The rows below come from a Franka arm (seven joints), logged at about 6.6 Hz.
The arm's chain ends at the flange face. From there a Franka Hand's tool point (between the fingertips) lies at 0.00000 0.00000 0.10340 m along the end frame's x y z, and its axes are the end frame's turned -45 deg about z.
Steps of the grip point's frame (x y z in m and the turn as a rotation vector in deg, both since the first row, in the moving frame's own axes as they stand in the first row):
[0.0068, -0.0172, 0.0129, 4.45, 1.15, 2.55]
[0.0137, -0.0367, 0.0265, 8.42, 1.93, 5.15]
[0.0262, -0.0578, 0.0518, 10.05, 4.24, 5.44]
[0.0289, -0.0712, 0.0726, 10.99, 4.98, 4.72]
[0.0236, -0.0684, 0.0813, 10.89, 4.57, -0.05]
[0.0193, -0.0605, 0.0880, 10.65, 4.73, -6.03]
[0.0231, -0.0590, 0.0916, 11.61, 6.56, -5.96]
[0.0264, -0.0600, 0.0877, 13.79, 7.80, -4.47]
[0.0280, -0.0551, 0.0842, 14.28, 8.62, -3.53]
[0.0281, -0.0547, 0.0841, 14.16, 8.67, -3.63]
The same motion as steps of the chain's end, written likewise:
[-0.0033, -0.0097, 0.0132, 3.96, -2.33, 2.55]
[-0.0086, -0.0221, 0.0277, 7.32, -4.59, 5.15]
[-0.0158, -0.0409, 0.0537, 10.10, -4.11, 5.44]
[-0.0231, -0.0503, 0.0749, 11.29, -4.25, 4.72]
[-0.0237, -0.0455, 0.0835, 10.93, -4.47, -0.05]
[-0.0206, -0.0374, 0.0901, 10.88, -4.19, -6.03]
[-0.0178, -0.0355, 0.0944, 12.85, -3.57, -5.96]
[-0.0152, -0.0342, 0.0916, 15.27, -4.24, -4.47]
[-0.0112, -0.0302, 0.0885, 16.19, -4.00, -3.53]
[-0.0110, -0.0301, 0.0884, 16.14, -3.88, -3.63]

